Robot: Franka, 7 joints.
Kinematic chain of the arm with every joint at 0, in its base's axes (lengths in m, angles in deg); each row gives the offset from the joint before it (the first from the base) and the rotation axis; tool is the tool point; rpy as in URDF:
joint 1: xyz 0 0 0.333 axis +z
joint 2: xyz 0 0 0 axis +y
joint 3: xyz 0 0 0.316 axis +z
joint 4: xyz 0.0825 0 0 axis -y
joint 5: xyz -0.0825 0 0.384 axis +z
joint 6: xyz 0 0 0 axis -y
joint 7: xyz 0.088 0 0 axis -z
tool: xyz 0 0 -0.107 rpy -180 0 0
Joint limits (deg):
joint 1: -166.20..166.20
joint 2: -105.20..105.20
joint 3: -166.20..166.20
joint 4: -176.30..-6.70
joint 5: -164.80..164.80
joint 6: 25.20..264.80
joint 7: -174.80..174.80
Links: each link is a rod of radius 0.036 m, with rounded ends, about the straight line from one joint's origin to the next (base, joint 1, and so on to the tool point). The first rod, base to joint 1, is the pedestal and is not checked.
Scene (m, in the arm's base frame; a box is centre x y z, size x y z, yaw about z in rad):
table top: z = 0
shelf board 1: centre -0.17 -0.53 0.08 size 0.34 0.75 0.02 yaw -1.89
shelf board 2: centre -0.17 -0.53 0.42 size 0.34 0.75 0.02 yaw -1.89
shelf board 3: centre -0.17 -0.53 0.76 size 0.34 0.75 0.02 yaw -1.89
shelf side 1: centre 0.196 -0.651 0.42 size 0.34 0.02 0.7 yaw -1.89
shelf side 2: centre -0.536 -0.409 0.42 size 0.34 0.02 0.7 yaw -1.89
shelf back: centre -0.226 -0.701 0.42 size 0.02 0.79 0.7 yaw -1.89
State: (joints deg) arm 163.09 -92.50 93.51 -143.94 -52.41 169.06 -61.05
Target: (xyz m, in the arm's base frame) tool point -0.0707 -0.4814 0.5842
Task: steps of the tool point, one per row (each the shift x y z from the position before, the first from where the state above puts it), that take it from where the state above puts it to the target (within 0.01 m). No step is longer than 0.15 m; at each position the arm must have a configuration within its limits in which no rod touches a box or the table.
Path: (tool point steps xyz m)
1: -0.0022 0.0410 0.0076
2: 0.0055 0.0475 0.0004
3: 0.0154 0.0509 -0.0038
4: 0.0257 0.0508 -0.0040
5: 0.0342 0.0479 -0.0001
6: -0.0306 -0.0553 0.0961
7: 0.0214 -0.0310 0.1210
8: 0.0826 0.0003 0.1147
9: -0.0231 -0.0477 0.0145
10: -0.0189 -0.0479 0.0050
11: -0.0131 -0.0467 -0.0050
12: -0.0063 -0.0434 -0.0145

